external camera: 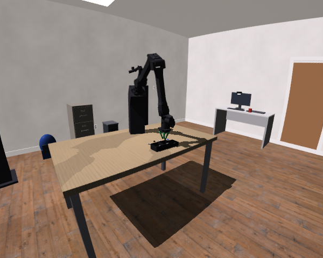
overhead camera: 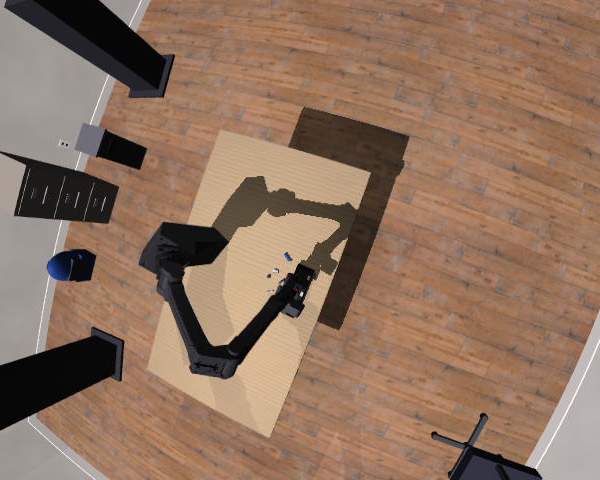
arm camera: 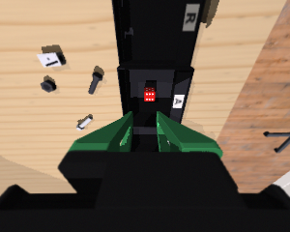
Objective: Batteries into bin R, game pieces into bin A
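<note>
My hand is 10 mm short of the black divided bin and 50 mm above it. Also, from my hand: black bolt 70 mm behind, 30 mm to the left, 70 mm below; pale piece 110 mm behind, 70 mm to the left, 70 mm below; red die 10 mm ahead, 60 mm below.
</note>
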